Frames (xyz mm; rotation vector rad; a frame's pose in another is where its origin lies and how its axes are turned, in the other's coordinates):
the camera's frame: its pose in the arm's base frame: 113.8 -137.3 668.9 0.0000 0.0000 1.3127
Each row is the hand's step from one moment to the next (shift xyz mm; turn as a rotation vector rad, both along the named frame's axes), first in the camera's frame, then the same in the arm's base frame.
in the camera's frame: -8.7 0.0 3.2 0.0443 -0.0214 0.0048
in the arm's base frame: -2.2 -8.4 3.2 0.0320 0.0374 0.0048
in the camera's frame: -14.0 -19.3 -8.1 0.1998 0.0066 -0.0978
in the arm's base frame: 15.1 -18.5 -8.1 0.0446 0.1949 -0.0978
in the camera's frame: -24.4 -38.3 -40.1 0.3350 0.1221 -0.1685
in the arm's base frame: 30.8 -33.4 -40.1 -0.0326 0.3551 -0.1685
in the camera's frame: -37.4 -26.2 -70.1 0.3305 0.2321 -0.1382
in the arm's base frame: 15.8 -42.8 -70.1 -0.1401 0.3788 -0.1382
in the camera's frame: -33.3 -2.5 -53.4 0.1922 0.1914 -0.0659
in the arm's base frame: -6.1 -32.8 -53.4 -0.1360 0.2347 -0.0659
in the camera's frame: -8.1 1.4 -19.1 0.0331 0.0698 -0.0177
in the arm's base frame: -3.4 -7.5 -19.1 -0.0590 0.0498 -0.0177
